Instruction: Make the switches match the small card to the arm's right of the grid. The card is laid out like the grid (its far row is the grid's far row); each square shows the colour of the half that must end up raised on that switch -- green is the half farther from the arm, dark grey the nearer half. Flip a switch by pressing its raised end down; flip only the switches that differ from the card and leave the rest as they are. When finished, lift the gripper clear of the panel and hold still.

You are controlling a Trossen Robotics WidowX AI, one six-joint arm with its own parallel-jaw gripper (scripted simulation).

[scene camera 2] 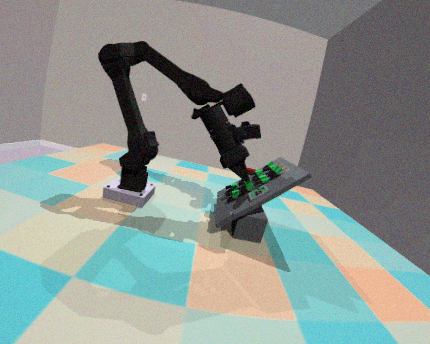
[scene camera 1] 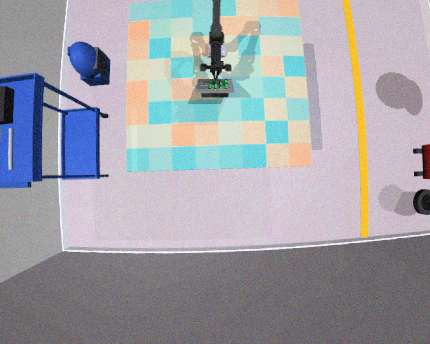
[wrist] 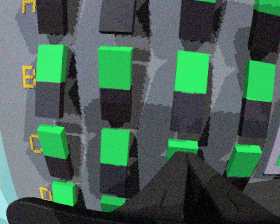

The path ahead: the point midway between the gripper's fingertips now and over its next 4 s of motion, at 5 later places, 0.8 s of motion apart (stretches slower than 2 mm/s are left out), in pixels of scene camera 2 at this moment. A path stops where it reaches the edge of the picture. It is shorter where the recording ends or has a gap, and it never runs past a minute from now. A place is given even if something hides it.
My gripper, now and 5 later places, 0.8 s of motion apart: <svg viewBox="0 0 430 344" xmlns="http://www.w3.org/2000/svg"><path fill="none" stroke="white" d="M247 181L248 182L249 183L241 165L249 181L249 184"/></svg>
